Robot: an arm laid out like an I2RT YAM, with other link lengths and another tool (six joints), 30 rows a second.
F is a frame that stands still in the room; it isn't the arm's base.
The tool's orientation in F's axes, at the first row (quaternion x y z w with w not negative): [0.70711 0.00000 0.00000 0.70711]
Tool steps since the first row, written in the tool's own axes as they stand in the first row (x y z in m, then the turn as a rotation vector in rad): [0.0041 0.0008 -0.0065 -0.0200 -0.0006 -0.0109]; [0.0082 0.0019 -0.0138 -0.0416 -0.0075 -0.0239]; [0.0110 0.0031 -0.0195 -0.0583 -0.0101 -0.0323]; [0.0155 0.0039 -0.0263 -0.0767 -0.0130 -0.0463]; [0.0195 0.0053 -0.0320 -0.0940 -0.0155 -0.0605]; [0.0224 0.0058 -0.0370 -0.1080 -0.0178 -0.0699]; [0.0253 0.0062 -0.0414 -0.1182 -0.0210 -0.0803]
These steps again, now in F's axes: [0.0041 0.0065 0.0008 -0.0200 0.0109 -0.0006]; [0.0082 0.0138 0.0019 -0.0416 0.0239 -0.0075]; [0.0110 0.0195 0.0031 -0.0583 0.0323 -0.0101]; [0.0155 0.0263 0.0039 -0.0767 0.0463 -0.0130]; [0.0195 0.0320 0.0053 -0.0940 0.0605 -0.0155]; [0.0224 0.0370 0.0058 -0.1080 0.0699 -0.0178]; [0.0253 0.0414 0.0062 -0.1182 0.0803 -0.0210]
